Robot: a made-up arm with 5 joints.
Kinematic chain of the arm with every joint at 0, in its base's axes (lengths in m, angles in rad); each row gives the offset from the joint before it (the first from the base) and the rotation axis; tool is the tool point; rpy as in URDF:
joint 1: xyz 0.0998 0 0.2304 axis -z
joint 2: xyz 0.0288 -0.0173 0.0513 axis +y
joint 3: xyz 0.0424 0 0.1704 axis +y
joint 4: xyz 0.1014 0 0.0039 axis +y
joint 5: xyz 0.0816 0.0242 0 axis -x
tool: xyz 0 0 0 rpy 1.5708 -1.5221 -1.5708
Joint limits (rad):
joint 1: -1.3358..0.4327
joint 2: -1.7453..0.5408
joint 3: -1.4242..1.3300
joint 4: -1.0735..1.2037
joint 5: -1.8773..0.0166
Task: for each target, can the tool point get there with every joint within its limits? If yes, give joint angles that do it. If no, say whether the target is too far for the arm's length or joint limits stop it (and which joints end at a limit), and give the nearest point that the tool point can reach.
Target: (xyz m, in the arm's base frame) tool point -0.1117 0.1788 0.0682
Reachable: no: joint limits stop it (at a limit: joint 1, joint 2, joint 3, joint 4) | nearest point -0.1556 0.1256 0.2144 | short by 0.162 m
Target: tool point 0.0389 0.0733 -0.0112
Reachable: no: joint limits stop it (at a limit: joint 1, joint 2) | nearest point 0.1191 0.1104 0.2275 | short by 0.255 m
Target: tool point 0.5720 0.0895 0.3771
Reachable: no: too far | nearest point 0.4292 0.0624 0.3899 | short by 0.146 m
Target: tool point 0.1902 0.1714 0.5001
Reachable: yes | joints -1.0500 -0.2462 -0.2981 0.7043 -1.1758
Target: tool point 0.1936 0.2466 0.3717
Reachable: yes | joints -1.1810 0.1472 0.2626 0.0403 -0.7138
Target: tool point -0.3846 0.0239 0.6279
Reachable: no: too far | nearest point -0.1686 0.0132 0.4822 | short by 0.261 m
